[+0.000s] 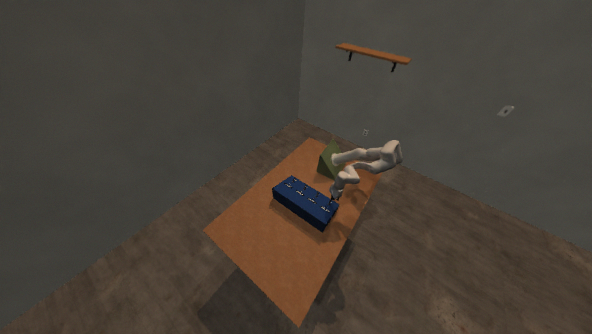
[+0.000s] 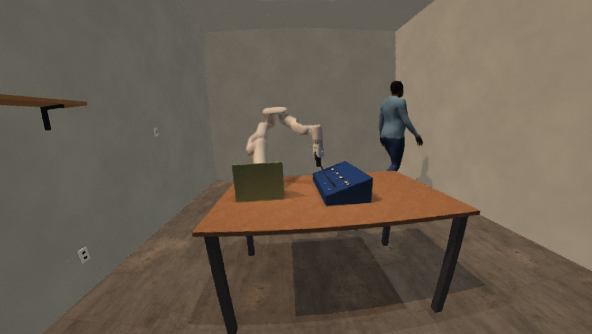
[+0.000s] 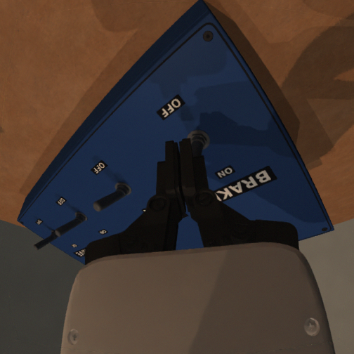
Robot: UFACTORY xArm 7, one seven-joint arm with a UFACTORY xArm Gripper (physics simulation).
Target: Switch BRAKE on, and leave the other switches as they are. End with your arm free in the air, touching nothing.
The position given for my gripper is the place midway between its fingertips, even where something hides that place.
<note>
In view: my gripper (image 3: 180,154) and a blue switch box (image 1: 316,210).
The blue switch box shows as well in image 3 (image 3: 192,82).
</note>
